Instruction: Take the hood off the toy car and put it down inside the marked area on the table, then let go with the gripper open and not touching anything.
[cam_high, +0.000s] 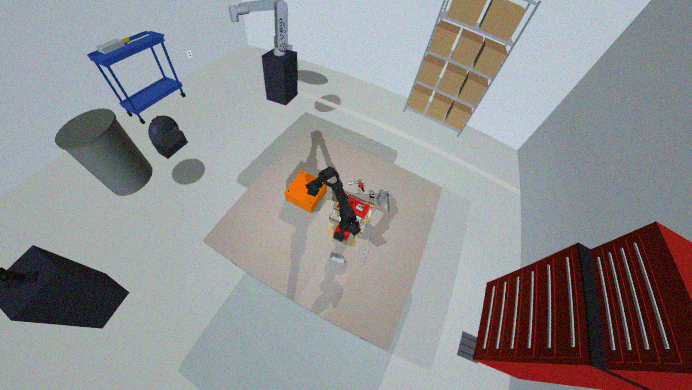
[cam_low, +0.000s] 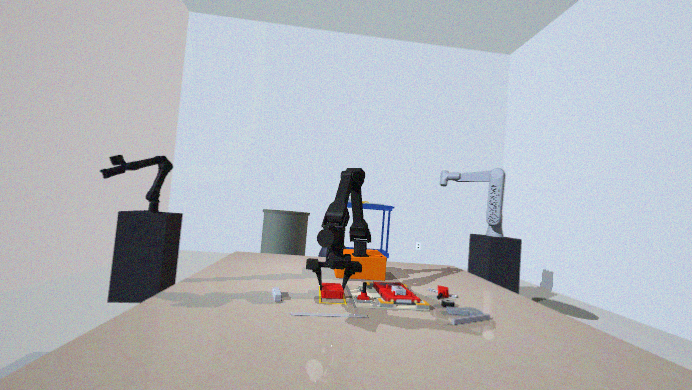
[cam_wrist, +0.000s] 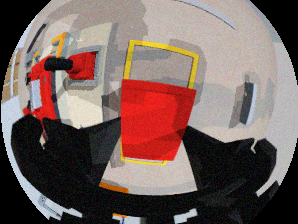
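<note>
The hood lies right at my gripper tip. Round my gripper tip: white wheel (9 cm ahead, 38 cm to the left).
</note>
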